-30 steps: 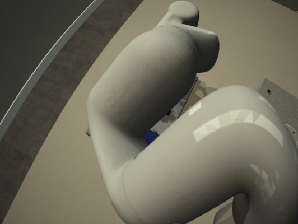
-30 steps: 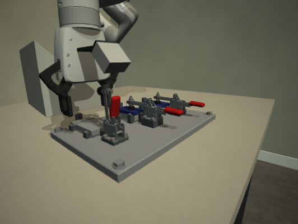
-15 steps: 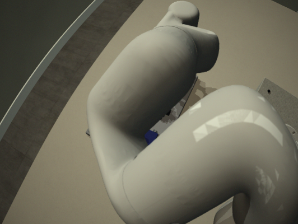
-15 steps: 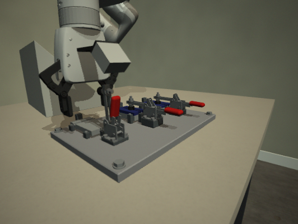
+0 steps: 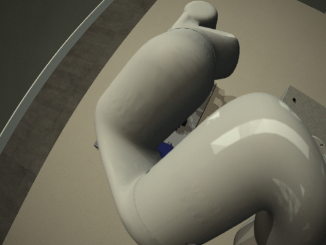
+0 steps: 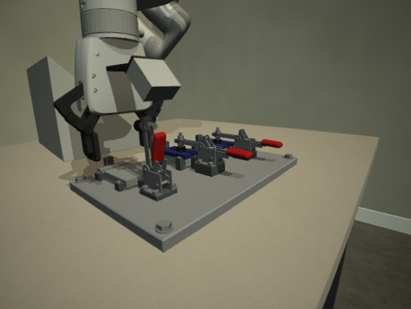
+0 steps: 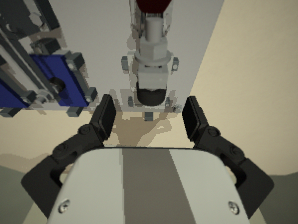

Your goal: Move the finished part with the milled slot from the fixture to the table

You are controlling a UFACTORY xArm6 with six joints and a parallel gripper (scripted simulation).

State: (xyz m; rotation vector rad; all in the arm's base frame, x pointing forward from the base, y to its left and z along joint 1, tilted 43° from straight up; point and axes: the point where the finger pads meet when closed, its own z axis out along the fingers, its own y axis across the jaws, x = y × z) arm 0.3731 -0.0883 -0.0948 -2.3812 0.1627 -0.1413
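Right now the grey finished part is 40 mm below my hand and 10 mm behind it. Round my hand: blue blank 220 mm to the left, 40 mm below, 20 mm ahead; then grey fixture plate 110 mm to the left, 60 mm below, 60 mm ahead.
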